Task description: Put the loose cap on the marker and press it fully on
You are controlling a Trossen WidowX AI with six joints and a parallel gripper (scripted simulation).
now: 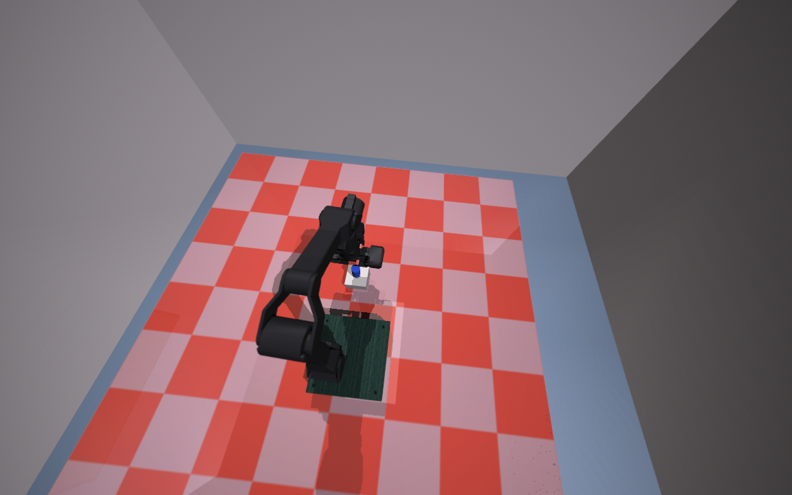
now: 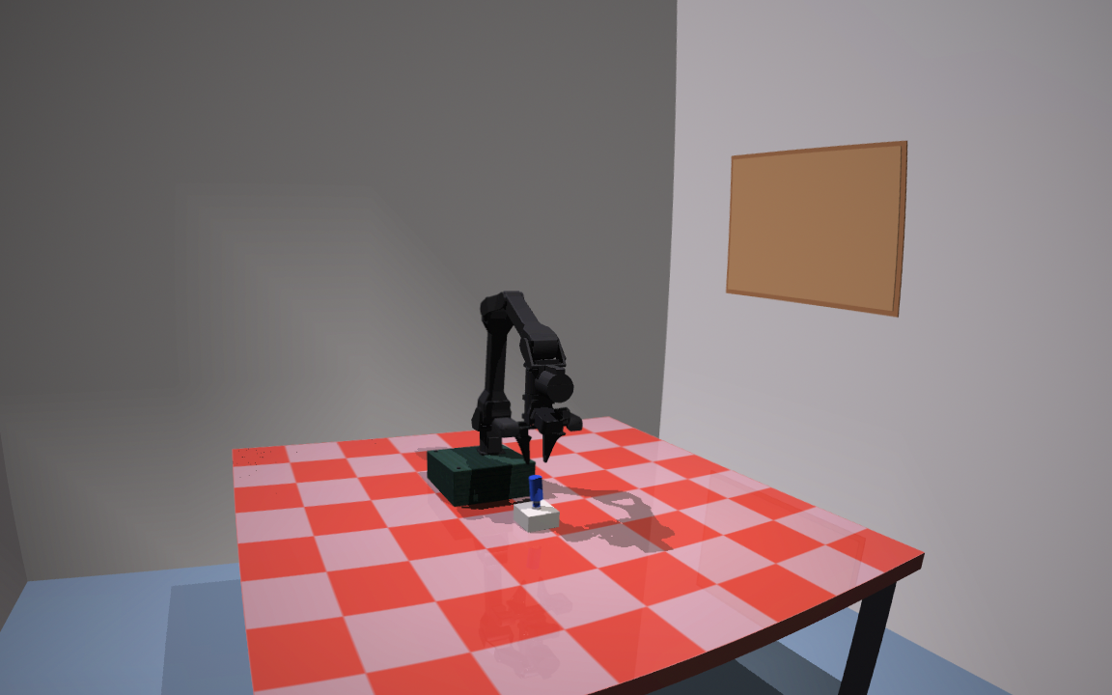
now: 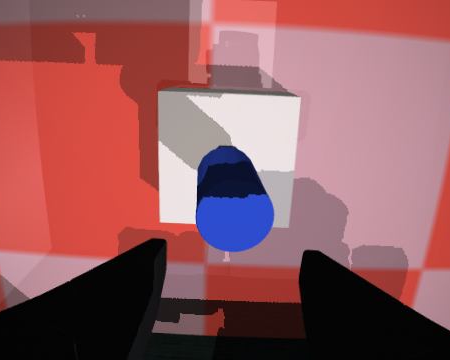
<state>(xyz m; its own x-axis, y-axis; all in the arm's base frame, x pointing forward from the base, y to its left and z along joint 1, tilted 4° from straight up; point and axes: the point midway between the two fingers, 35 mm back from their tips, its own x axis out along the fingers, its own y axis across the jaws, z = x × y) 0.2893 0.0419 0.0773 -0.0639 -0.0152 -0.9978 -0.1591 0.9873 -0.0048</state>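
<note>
Right now my gripper tip is 60 mm above the blue cap. Also, from my gripper tip: holder block (120 mm below).
</note>
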